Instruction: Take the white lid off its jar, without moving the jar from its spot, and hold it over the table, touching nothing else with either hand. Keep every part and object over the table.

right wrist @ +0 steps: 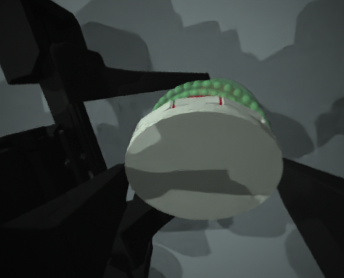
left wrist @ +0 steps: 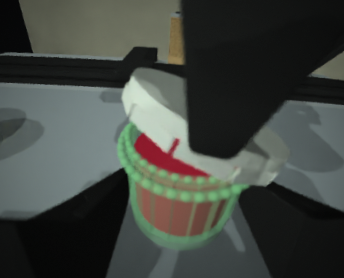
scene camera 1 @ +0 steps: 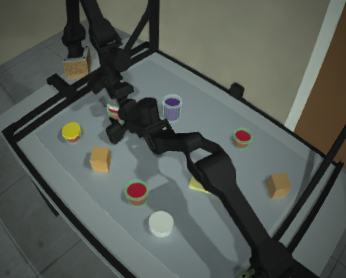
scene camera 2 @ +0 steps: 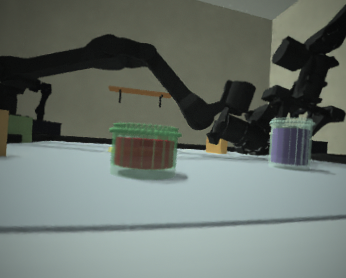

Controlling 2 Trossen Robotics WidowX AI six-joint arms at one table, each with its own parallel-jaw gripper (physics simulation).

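Places are measured from the left arm's base along level axes (x ahead, y left, z up), in millimetres.
Pixels of known places: left gripper, fingertip midpoint: [right wrist: 220, 127] [left wrist: 182, 175] [scene camera 1: 116, 113]; right gripper, fingertip midpoint: [right wrist: 200, 170] [left wrist: 210, 121] [scene camera 1: 117, 104]; right arm's base, origin of the base link: [scene camera 1: 75, 53].
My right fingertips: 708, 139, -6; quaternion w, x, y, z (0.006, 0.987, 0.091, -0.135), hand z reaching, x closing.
Observation:
Behind a point stands the place of what it marks, as x, y, z.
A green-rimmed jar [left wrist: 177, 212] {679, 140, -31} [scene camera 1: 115, 115] {677, 158, -20} with red contents stands toward the far left of the table in scene camera 1. My left gripper [left wrist: 182, 175] {712, 148, -45} is shut on its sides. The white lid [left wrist: 160, 122] {677, 148, 7} [right wrist: 205, 145] {709, 157, 7} is tilted above the jar, with red contents showing through a gap at one side. At the other side it overlaps the rim, and I cannot tell whether they touch. My right gripper [right wrist: 200, 170] {708, 139, -6} is shut on the lid's edge. One of its fingers hides part of the lid in the left wrist view.
A purple jar [scene camera 1: 172, 108] {610, -16, 10} [scene camera 2: 290, 145] {630, -58, -27} stands near the grippers. A yellow-lidded jar [scene camera 1: 71, 132] {662, 317, -18}, an orange cube [scene camera 1: 100, 159] {515, 253, -8}, two red jars [scene camera 1: 137, 193] {377, 188, -21} [scene camera 1: 242, 138] {442, -192, -32}, a white round piece [scene camera 1: 161, 224] {269, 162, -29}, a yellow block [scene camera 1: 199, 184] {355, 6, -54} and another cube [scene camera 1: 278, 185] {232, -191, -10} lie around.

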